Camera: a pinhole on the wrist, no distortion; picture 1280 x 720 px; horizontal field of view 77.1 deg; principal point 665.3 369.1 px. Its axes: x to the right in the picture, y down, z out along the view. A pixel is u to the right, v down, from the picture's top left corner.
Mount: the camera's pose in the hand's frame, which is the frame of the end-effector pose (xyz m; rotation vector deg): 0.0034 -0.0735 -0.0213 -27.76 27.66 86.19
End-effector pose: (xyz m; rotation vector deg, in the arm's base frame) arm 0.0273 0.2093 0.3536 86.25 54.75 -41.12
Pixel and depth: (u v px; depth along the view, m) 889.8 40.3 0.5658
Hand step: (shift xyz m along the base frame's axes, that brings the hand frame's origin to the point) 0.4731 -0.3071 -0.0744
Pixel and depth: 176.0 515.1 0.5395
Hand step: -0.0257 -0.6156 -0.0251
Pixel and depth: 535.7 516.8 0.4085
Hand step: 0.0880 -0.3578 0.0604
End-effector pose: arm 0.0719 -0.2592 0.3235 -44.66 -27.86 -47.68
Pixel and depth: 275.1 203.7 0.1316
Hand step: -0.0325 0.0597 0.1179
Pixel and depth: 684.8 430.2 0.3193
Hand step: 0.0627 0.2410 0.0850
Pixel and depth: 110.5 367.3 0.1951
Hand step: -0.0731 0.1353 0.1669
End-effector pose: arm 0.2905 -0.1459 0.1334 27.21 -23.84 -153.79
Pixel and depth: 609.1 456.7 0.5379
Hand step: -0.0536 -0.0657 0.4811
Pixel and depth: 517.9 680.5 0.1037
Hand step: -0.0051 0.0566 0.0665
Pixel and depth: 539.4 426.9 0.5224
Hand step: -0.0907 -0.0313 0.4717
